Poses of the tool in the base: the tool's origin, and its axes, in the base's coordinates. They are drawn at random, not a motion.
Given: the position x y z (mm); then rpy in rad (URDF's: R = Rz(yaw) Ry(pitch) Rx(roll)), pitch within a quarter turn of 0, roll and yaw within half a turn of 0.
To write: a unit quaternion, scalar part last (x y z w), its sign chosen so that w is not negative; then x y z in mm. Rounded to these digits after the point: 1 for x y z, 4 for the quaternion.
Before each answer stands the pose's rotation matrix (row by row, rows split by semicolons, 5 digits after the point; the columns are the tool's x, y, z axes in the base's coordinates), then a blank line. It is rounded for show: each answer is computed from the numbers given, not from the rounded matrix.
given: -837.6, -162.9, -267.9, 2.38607, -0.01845, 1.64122
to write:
-0.07035 0.72700 0.68302; 0.99735 0.03860 0.06164; 0.01845 0.68555 -0.72779

0.6362, 0.6776, 0.2757, 0.2452, -837.6, -162.9, -267.9
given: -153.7, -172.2, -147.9, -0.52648, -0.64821, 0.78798
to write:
0.56222 -0.39896 -0.72439; 0.56513 0.82485 -0.01566; 0.60376 -0.40057 0.68921

-0.1097, -0.3786, 0.2748, 0.8770, -153.7, -172.2, -147.9
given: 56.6, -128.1, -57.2, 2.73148, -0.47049, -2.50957
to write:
-0.71917 -0.39596 -0.57098; -0.52659 0.84671 0.07609; 0.45332 0.35539 -0.81743

0.2508, -0.9197, -0.1173, 0.2784, 56.6, -128.1, -57.2
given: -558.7, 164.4, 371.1, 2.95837, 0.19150, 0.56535
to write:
0.82897 0.55603 -0.06042; 0.52592 -0.81169 -0.25411; -0.19033 0.17887 -0.96529

0.9495, 0.2849, -0.0660, 0.1140, -558.7, 164.4, 371.1
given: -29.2, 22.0, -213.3, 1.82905, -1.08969, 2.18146
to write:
-0.26535 0.70070 0.66228; 0.37912 -0.55574 0.73988; 0.88648 0.44741 -0.11819

-0.5934, -0.4549, -0.6525, 0.1232, -29.2, 22.0, -213.3
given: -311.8, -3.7, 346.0, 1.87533, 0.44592, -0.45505
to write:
0.81040 0.23779 -0.53545; -0.39653 -0.45017 -0.80007; -0.43129 0.86070 -0.27053

0.7955, -0.0499, -0.3038, 0.5219, -311.8, -3.7, 346.0
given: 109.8, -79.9, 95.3, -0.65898, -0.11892, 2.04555
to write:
-0.45389 -0.73639 -0.50172; 0.88312 -0.29680 -0.36332; 0.11864 -0.60799 0.78503

-0.1203, -0.3050, 0.7962, 0.5085, 109.8, -79.9, 95.3
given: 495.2, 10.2, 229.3, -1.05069, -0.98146, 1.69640
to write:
-0.06963 -0.58343 -0.80917; 0.55143 0.65344 -0.51859; 0.83131 -0.48231 0.27622

0.0133, -0.6014, 0.4161, 0.6819, 495.2, 10.2, 229.3
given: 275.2, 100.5, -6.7, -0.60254, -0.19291, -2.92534
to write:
-0.95859 0.07066 0.27588; -0.21059 -0.82802 -0.51964; 0.19172 -0.55622 0.80862

-0.1233, 0.2837, -0.9481, 0.0742, 275.2, 100.5, -6.7
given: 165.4, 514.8, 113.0, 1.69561, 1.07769, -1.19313
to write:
0.17455 0.20658 -0.96273; -0.44001 -0.85833 -0.26395; -0.88087 0.46968 -0.05893

0.7232, -0.0807, -0.6373, 0.2536, 165.4, 514.8, 113.0
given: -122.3, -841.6, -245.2, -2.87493, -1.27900, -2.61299
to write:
-0.24841 -0.70443 -0.66488; -0.14508 0.70571 -0.69348; 0.95773 -0.07581 -0.27751

0.2843, -0.7469, 0.2575, 0.5431, -122.3, -841.6, -245.2
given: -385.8, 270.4, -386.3, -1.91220, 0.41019, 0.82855
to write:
0.61987 -0.00726 -0.78467; 0.67582 -0.50324 0.53854; -0.39878 -0.86412 -0.30704

-0.7794, -0.2144, 0.3796, 0.4499, -385.8, 270.4, -386.3
